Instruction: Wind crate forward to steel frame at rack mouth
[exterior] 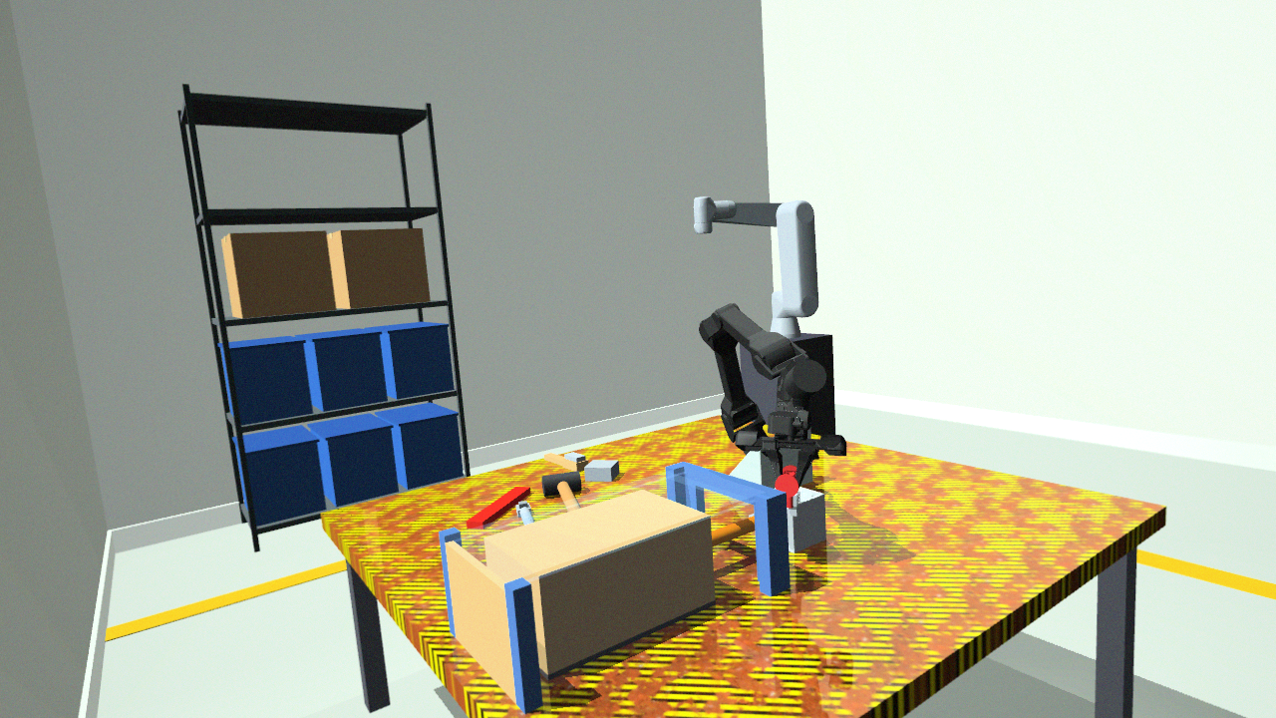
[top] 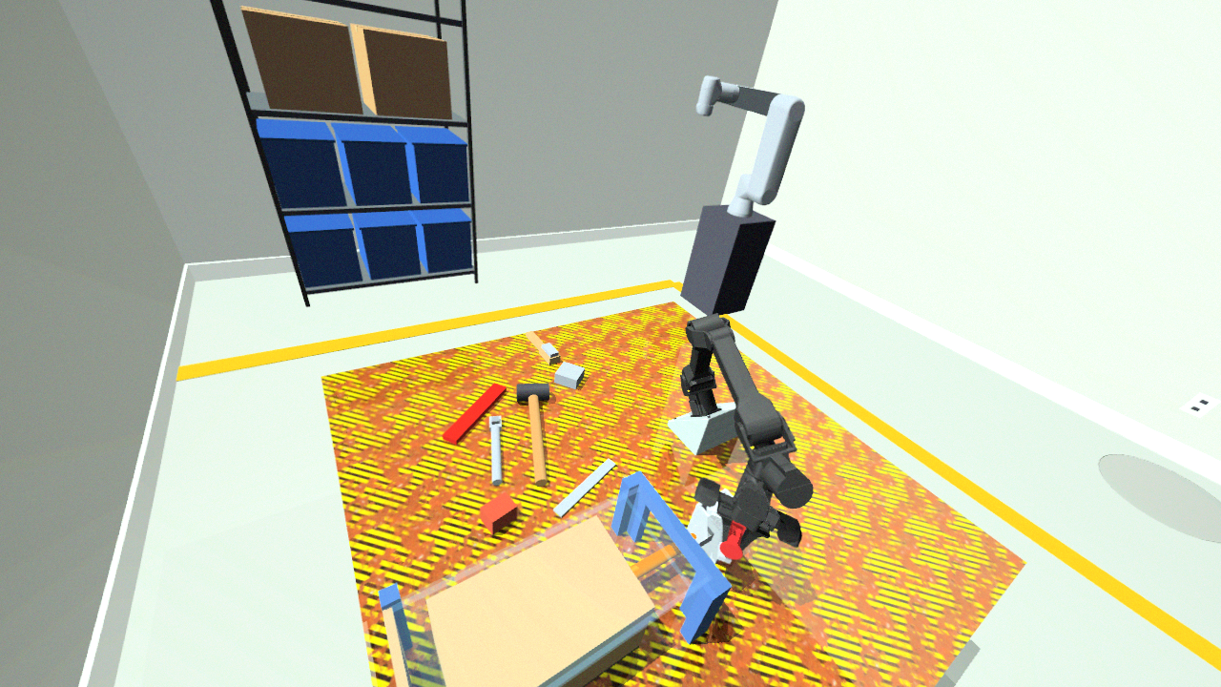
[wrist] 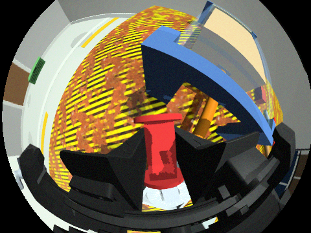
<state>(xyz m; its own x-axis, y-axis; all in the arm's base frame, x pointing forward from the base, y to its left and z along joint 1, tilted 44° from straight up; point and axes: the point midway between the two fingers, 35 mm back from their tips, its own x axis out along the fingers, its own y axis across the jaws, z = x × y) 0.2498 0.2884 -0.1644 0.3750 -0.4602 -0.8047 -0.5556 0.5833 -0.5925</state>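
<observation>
Now: the winch handle 4 cm behind my gripper tip, 3 cm to the right of it and 3 cm below it. From my gripper tip the other things lie so: red grip: 1 cm behind, 1 cm to the right; blue steel frame: 7 cm ahead, 7 cm to the right, 3 cm below; grey winch: 10 cm behind, 9 cm to the right, 10 cm below.
</observation>
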